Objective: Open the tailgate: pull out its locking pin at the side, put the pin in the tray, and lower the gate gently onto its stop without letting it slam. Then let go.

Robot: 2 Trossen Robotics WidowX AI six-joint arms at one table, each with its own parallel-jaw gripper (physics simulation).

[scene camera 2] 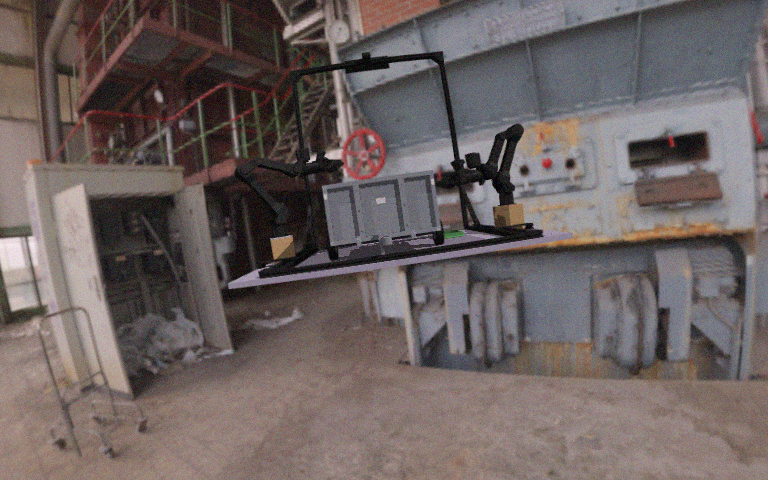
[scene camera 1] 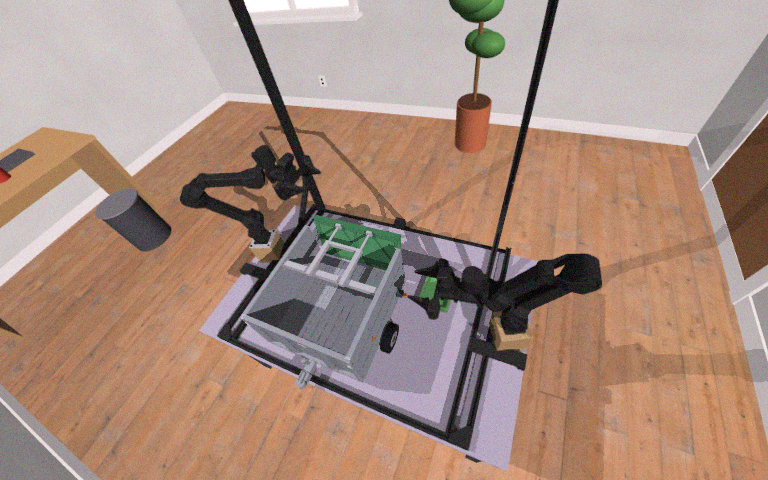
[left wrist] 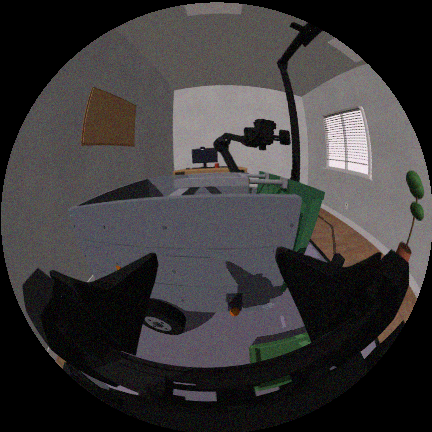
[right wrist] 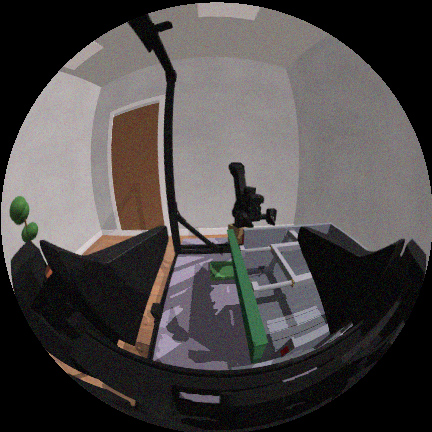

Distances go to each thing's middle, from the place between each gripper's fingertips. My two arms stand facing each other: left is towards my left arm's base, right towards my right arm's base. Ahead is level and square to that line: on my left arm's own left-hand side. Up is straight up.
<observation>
The grey truck bed (scene camera 1: pixel 335 313) is 120 mm ahead of my left hand, 260 mm to the right of it and 110 mm below it.
I see my right gripper 280 mm short of the grey truck bed, 160 mm to the right of it and 290 mm above it.
</observation>
